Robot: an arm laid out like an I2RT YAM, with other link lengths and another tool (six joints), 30 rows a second.
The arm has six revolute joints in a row. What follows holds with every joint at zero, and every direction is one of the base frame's.
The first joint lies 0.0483 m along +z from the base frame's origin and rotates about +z.
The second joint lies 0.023 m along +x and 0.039 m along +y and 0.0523 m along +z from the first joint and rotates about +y.
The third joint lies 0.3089 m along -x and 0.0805 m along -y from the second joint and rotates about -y.
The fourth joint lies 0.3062 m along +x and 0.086 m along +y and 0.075 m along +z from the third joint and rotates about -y.
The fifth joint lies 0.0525 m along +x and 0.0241 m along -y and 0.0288 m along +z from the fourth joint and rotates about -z.
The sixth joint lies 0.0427 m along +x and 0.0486 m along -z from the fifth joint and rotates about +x.
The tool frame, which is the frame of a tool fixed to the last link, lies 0.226 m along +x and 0.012 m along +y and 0.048 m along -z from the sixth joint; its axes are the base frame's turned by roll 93.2, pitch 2.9 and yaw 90 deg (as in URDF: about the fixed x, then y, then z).
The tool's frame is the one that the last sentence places.
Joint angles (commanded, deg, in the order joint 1, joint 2, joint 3, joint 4, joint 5, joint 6), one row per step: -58.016, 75.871, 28.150, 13.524, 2.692, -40.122; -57.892, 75.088, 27.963, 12.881, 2.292, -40.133; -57.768, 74.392, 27.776, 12.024, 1.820, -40.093; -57.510, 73.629, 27.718, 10.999, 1.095, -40.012; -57.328, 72.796, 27.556, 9.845, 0.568, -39.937; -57.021, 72.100, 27.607, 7.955, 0.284, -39.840; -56.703, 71.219, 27.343, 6.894, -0.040, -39.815; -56.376, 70.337, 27.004, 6.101, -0.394, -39.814; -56.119, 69.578, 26.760, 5.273, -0.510, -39.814; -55.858, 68.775, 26.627, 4.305, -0.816, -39.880; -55.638, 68.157, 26.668, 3.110, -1.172, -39.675; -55.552, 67.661, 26.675, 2.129, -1.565, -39.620; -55.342, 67.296, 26.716, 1.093, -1.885, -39.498; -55.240, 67.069, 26.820, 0.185, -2.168, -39.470; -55.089, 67.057, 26.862, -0.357, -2.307, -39.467; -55.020, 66.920, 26.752, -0.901, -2.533, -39.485; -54.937, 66.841, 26.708, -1.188, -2.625, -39.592; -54.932, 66.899, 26.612, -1.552, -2.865, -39.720; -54.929, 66.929, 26.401, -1.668, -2.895, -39.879; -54.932, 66.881, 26.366, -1.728, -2.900, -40.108
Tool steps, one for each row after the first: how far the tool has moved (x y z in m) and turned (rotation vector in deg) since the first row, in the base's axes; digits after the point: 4 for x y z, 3 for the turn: 0.0012, 0.0034, 0.0014, 0.155, -0.158, 0.461; 0.0021, 0.0079, 0.0012, 0.608, -0.228, 0.951; 0.0051, 0.0132, 0.0018, 1.133, -0.463, 1.759; 0.0062, 0.0188, 0.0016, 1.737, -0.515, 2.327; 0.0059, 0.0259, -0.0005, 2.841, -0.117, 2.795; 0.0066, 0.0319, -0.0009, 3.331, -0.051, 3.356; 0.0078, 0.0374, -0.0009, 3.657, -0.084, 3.966; 0.0077, 0.0418, -0.0010, 3.961, 0.032, 4.311; 0.0084, 0.0465, -0.0005, 4.285, 0.093, 4.852; 0.0091, 0.0515, -0.0006, 4.944, 0.068, 5.227; 0.0093, 0.0556, -0.0010, 5.504, 0.091, 5.585; 0.0098, 0.0603, -0.0022, 6.199, 0.190, 5.961; 0.0099, 0.0638, -0.0031, 6.797, 0.338, 6.255; 0.0100, 0.0665, -0.0046, 7.261, 0.532, 6.500; 0.0096, 0.0697, -0.0066, 7.770, 0.705, 6.742; 0.0095, 0.0714, -0.0075, 7.969, 0.866, 6.955; 0.0090, 0.0740, -0.0099, 8.437, 1.099, 7.212; 0.0079, 0.0757, -0.0122, 8.682, 1.374, 7.325; 0.0075, 0.0759, -0.0124, 8.625, 1.545, 7.466
